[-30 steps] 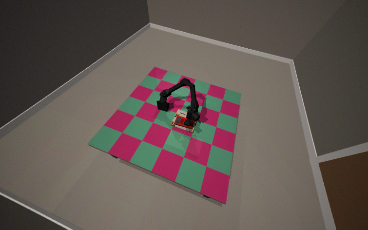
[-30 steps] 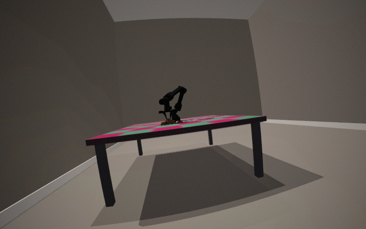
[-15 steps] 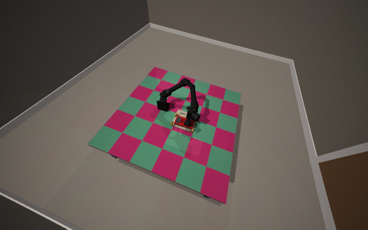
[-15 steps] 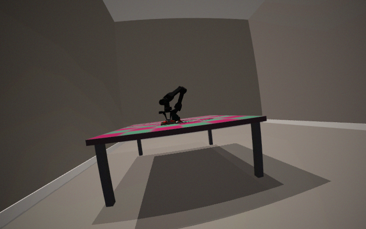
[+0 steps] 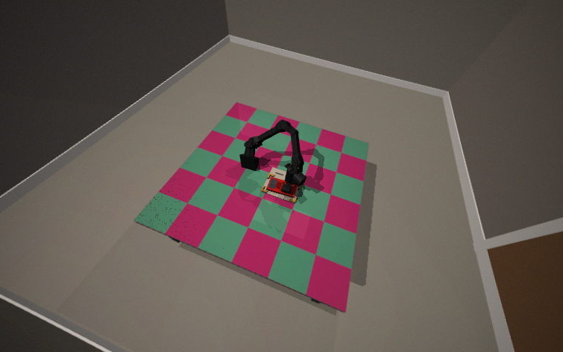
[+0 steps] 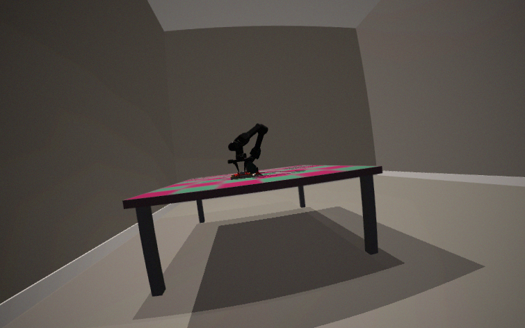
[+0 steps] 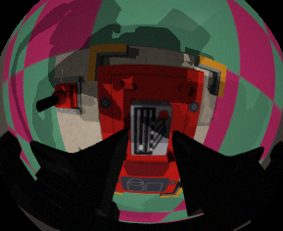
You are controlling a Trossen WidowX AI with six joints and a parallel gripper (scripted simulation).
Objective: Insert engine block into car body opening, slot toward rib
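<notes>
My gripper tip is now 10 mm to the right of the grey engine block and 20 mm above it.
</notes>
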